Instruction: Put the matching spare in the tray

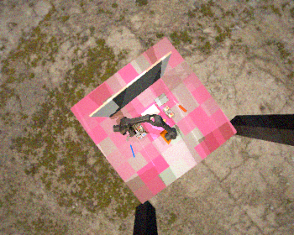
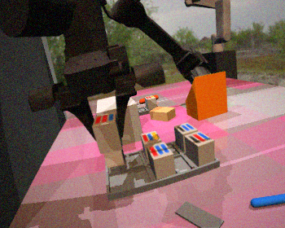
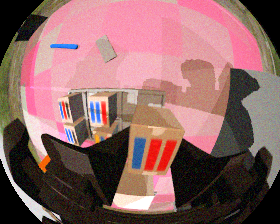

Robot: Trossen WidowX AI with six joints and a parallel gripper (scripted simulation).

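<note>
My gripper tip is 420 mm to the left of the shallow grey tray and 90 mm above it. Also, from my gripper tip: tall grey wall panel: 200 mm ahead, 240 mm to the right, 130 mm above; tan block: 180 mm behind, 270 mm to the right, 80 mm below; mounted unit: 30 mm behind, 230 mm to the right, 40 mm below.
</note>
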